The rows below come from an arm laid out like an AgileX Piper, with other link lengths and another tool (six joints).
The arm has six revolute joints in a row. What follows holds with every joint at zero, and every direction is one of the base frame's.
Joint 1 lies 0.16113 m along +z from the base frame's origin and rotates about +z.
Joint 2 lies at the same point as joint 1 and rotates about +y.
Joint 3 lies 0.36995 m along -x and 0.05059 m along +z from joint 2 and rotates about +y.
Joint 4 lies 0.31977 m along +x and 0.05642 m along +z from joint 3 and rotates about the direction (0.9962, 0, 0.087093).
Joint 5 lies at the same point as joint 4 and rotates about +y.
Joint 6 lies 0.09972 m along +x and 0.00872 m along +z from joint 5 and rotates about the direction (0.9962, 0, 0.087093).
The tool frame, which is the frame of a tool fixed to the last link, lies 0.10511 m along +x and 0.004 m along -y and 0.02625 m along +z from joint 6; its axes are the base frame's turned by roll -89.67, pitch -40.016 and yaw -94.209 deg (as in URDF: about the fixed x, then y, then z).
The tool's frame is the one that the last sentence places.
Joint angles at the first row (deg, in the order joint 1, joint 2, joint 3, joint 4, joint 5, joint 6):
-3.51 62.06 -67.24 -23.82 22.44 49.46
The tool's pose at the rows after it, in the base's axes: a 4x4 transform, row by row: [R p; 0 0 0 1], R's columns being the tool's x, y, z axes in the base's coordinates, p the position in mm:
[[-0.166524, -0.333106, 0.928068, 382.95], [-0.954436, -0.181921, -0.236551, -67.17], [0.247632, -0.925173, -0.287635, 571.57], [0, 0, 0, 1]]
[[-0.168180, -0.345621, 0.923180, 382.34], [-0.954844, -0.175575, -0.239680, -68.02], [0.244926, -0.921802, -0.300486, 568.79], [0, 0, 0, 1]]
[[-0.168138, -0.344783, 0.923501, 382.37], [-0.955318, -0.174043, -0.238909, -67.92], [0.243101, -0.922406, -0.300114, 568.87], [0, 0, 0, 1]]
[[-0.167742, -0.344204, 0.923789, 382.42], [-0.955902, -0.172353, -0.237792, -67.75], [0.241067, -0.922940, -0.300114, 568.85], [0, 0, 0, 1]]
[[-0.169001, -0.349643, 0.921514, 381.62], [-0.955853, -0.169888, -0.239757, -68.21], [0.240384, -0.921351, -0.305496, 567.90], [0, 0, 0, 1]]
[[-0.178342, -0.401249, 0.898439, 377.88], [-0.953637, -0.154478, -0.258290, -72.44], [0.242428, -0.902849, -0.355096, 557.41], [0, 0, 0, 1]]
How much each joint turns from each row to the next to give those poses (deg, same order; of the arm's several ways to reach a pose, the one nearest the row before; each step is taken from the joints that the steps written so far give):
0.00 0.00 0.00 0.00 0.36 0.00
0.00 0.00 0.00 0.19 0.81 0.01
0.00 0.00 0.00 0.06 -0.04 0.04
0.01 0.00 0.00 0.12 -0.02 0.01
-0.01 -0.07 0.00 0.05 0.41 -0.01
0.00 -0.07 0.00 0.00 3.38 0.00

